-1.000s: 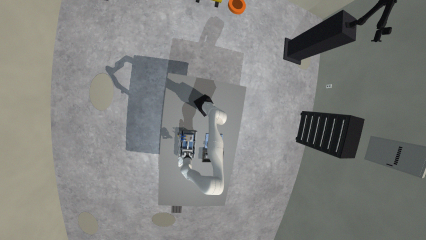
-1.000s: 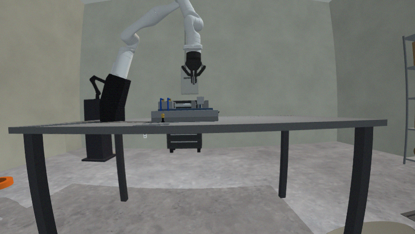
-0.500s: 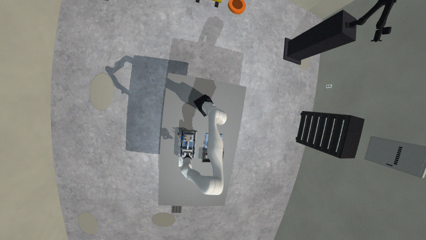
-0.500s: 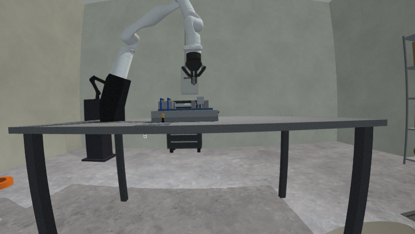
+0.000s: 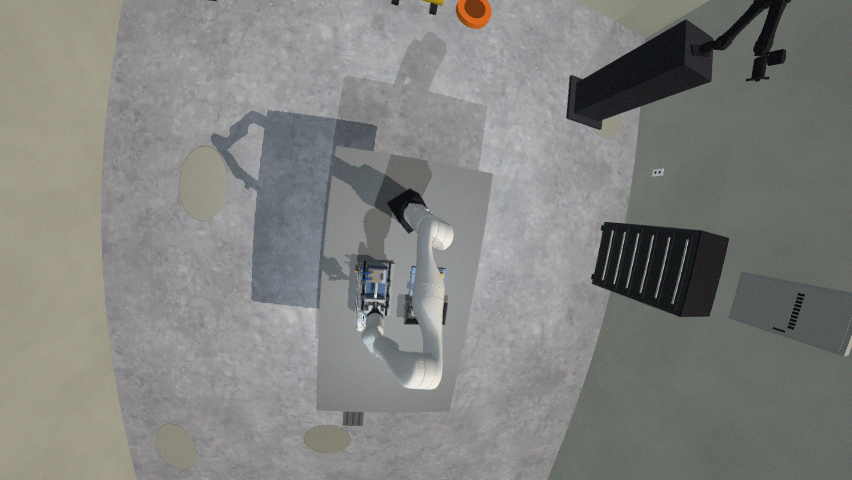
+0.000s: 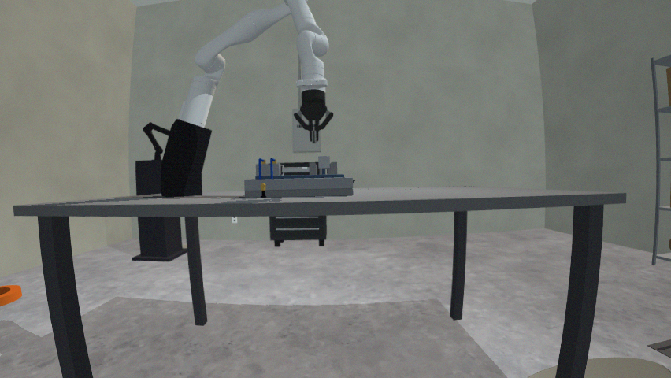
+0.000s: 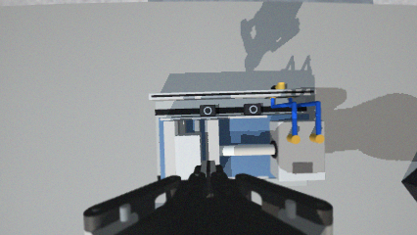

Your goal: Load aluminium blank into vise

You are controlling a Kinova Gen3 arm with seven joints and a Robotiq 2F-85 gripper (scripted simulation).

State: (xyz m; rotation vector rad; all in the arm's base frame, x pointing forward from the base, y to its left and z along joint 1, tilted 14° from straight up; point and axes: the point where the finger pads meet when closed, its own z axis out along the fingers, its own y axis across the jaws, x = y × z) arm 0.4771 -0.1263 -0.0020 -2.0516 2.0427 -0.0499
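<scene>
My gripper is now 6 cm past the white rod and 10 cm above it. From my hand the other things lie so: brass blank: 15 cm behind, 33 cm to the left, 15 cm below; vise: 4 cm behind, 14 cm below.
</scene>
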